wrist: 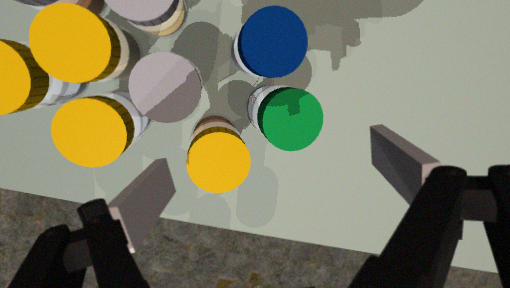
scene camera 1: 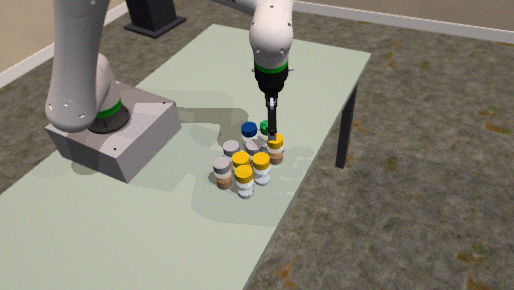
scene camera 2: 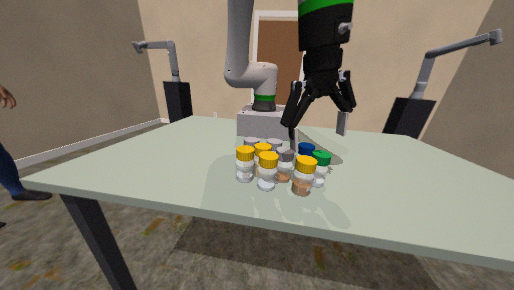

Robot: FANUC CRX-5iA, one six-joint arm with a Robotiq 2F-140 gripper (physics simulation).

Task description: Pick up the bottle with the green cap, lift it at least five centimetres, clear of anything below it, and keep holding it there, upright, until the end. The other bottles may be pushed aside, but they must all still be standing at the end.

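Pixels of known places: gripper, between the fingertips: (wrist: 267,160) (scene camera 2: 318,141); arm's base, origin of its link: (scene camera 1: 108,119) (scene camera 2: 263,109).
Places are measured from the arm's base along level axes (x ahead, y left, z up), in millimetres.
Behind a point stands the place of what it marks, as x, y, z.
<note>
The green-capped bottle (scene camera 1: 265,127) {481, 271, -32} (scene camera 2: 321,159) {506, 284, -38} (wrist: 292,120) {480, 285, -31} stands upright at one edge of the group. My gripper (scene camera 1: 272,136) (scene camera 2: 318,132) {510, 264, 14} (wrist: 267,160) {510, 264, 14} is wide open and empty, pointing down, with its tips apparently above the caps. In the wrist view the green cap lies sideways between the two fingers, a little beyond the line of their tips. A yellow-capped bottle (scene camera 1: 275,141) {547, 229, -32} (scene camera 2: 306,165) {564, 240, -34} (wrist: 218,162) {536, 241, -31} stands beside it, also within the finger span. A blue-capped bottle (scene camera 1: 249,129) {439, 235, -32} (scene camera 2: 306,148) {455, 244, -32} (wrist: 274,41) {428, 245, -31} stands close behind it in the wrist view.
A grey-capped bottle (scene camera 1: 253,146) {498, 172, -31} (scene camera 2: 285,154) {521, 184, -34} (wrist: 165,87) {494, 180, -31} and another yellow-capped bottle (scene camera 1: 261,161) {558, 129, -31} (scene camera 2: 268,160) {575, 144, -34} (wrist: 90,131) {547, 140, -31} stand nearby, with several more grey and yellow caps beyond. All visible bottles are upright. The table (scene camera 1: 165,225) {394, -164, -137} (scene camera 2: 150,150) {481, -364, -136} has its edge near the group.
</note>
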